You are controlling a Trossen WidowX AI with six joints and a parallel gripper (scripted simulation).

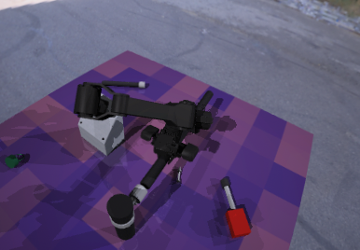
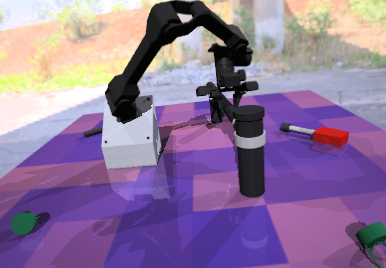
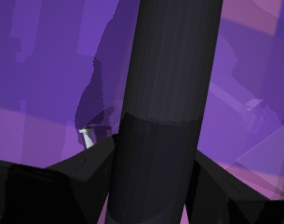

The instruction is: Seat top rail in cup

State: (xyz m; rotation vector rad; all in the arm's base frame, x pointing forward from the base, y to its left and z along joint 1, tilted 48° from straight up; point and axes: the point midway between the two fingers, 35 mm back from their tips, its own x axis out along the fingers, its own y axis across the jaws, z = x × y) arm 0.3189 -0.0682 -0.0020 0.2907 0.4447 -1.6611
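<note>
Right now my gripper tip is 50 mm short of the small bolt, 40 mm to the right of it and 110 mm above it. Also, from my gripper tip: red-handled tool 270 mm ahead, 30 mm to the left, 100 mm below.
</note>
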